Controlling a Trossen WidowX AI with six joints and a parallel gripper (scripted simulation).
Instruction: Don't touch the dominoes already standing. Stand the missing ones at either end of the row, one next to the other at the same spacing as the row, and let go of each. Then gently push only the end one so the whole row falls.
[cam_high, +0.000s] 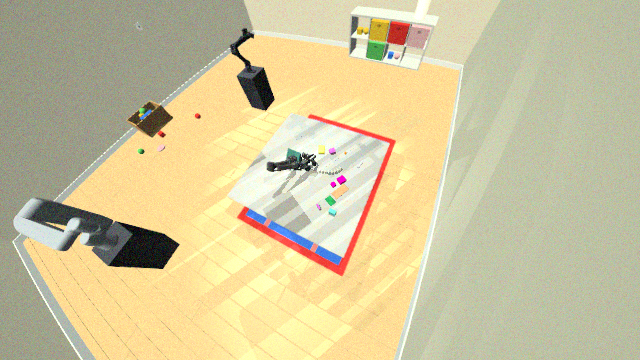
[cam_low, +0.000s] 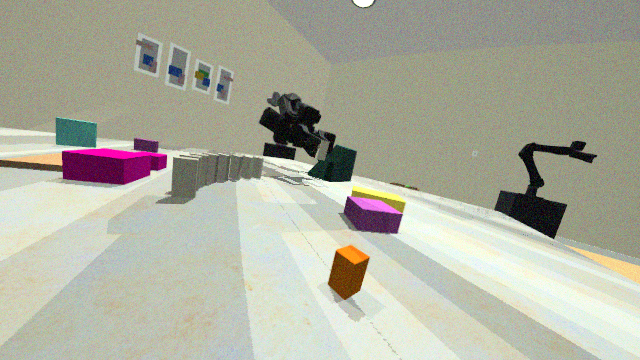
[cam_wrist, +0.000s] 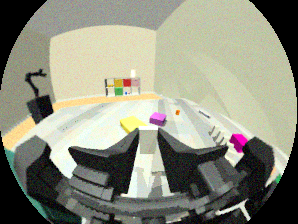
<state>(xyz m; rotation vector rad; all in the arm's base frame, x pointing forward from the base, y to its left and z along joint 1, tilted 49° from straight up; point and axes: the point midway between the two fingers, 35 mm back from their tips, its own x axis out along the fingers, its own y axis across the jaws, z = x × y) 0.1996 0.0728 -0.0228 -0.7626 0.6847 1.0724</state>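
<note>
The flat yellow block is 15 cm to the left of my gripper tip and 10 cm below it. From my gripper tip the other things lie so: magenta block 34 cm ahead, 13 cm to the right, 9 cm below; orange block 26 cm ahead, 20 cm to the left, 10 cm below; purple block 12 cm ahead, 17 cm to the left, 10 cm below.
</note>
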